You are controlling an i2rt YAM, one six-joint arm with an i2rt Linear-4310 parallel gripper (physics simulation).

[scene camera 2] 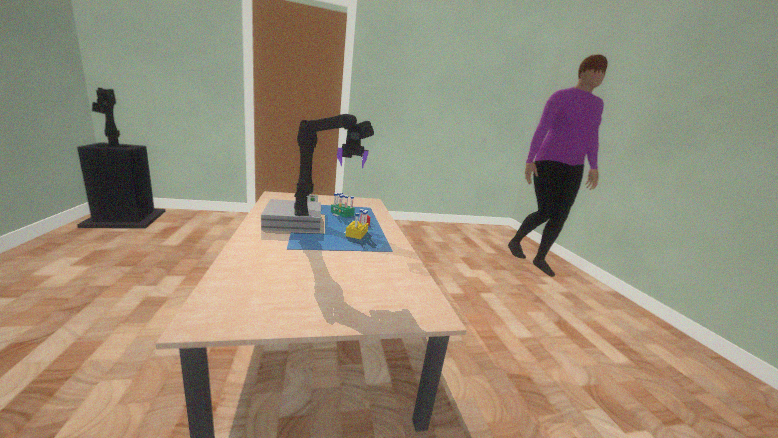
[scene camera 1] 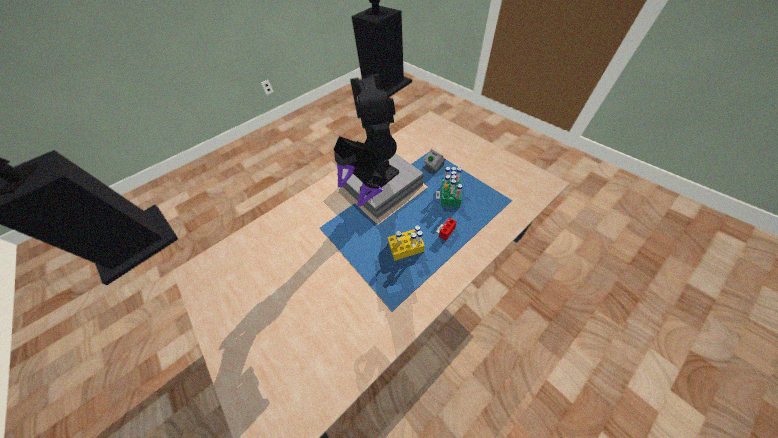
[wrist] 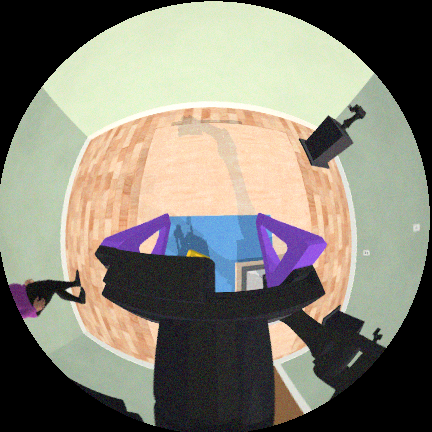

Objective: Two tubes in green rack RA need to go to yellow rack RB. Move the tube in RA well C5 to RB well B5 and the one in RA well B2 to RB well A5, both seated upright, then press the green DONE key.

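Places are measured from the arm's base along level axes (x down, y ahead, z right), in metres.
Where they show: gripper, fingertip midpoint: (scene camera 2: 352,166) (scene camera 1: 348,196) (wrist: 212,217); arm's base at its link origin: (scene camera 2: 301,209).
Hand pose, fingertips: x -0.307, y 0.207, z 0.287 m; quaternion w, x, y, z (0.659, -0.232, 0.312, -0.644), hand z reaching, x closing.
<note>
Things, the pixels of their centre, and the offset from my fingertips. Level surfaces: height alone.
- Green rack RA at the middle of its body: (scene camera 1: 451,192) (scene camera 2: 342,209) dz -0.479, dx +0.362, dy +0.060 m
- Yellow rack RB at the middle of its body: (wrist: 193,268) (scene camera 1: 405,244) (scene camera 2: 357,229) dz -0.135, dx +0.362, dy +0.085 m
- green DONE key at the middle of its body: (scene camera 1: 430,158) (scene camera 2: 312,199) dz -0.563, dx +0.323, dy -0.127 m
- blue mat at its surface level: dx +0.387 m
Green rack RA (scene camera 1: 450,200) (scene camera 2: 348,211) stands on the blue mat with several upright, blue-capped tubes. Yellow rack RB (scene camera 1: 408,251) (scene camera 2: 356,233) (wrist: 197,254) stands on the same mat and holds several upright tubes; its open wells show in scene camera 1. The well letters are too small to read. The green DONE key (scene camera 1: 430,158) (scene camera 2: 313,199) is on a small grey box behind RA. My gripper (scene camera 1: 351,194) (scene camera 2: 352,166) (wrist: 212,217) is open and empty, its purple fingers high above the table. In the wrist view my gripper body hides most of RB, and RA does not show.
A small red rack (scene camera 1: 447,229) (scene camera 2: 368,219) stands between RA and RB on the blue mat (scene camera 1: 391,296) (scene camera 2: 304,243). The arm's grey stepped base (scene camera 1: 405,171) (scene camera 2: 283,220) is beside the mat. A person (scene camera 2: 568,127) (wrist: 50,291) is on the floor beyond the table.
</note>
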